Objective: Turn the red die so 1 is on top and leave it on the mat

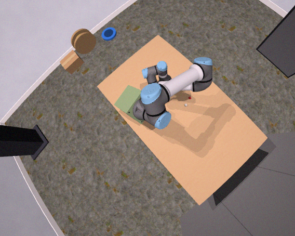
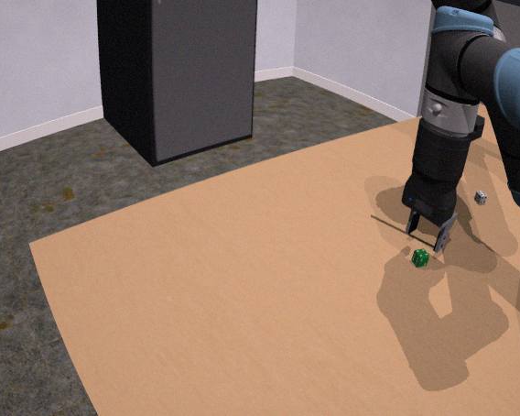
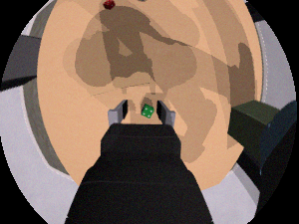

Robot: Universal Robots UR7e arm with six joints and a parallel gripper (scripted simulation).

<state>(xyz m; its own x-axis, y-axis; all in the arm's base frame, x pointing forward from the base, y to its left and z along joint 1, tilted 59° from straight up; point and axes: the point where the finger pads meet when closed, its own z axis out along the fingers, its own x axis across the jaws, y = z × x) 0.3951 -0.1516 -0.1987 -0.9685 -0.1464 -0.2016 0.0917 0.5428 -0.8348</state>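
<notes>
My hand is 10 mm past the green die, 20 mm to the right of it and 40 mm above it. Also, from my hand: white die: 10 mm behind, 270 mm to the right, 40 mm below; red die: 70 mm ahead, 250 mm to the right, 40 mm below; mat: 60 mm ahead, 100 mm to the right, 50 mm below.
</notes>
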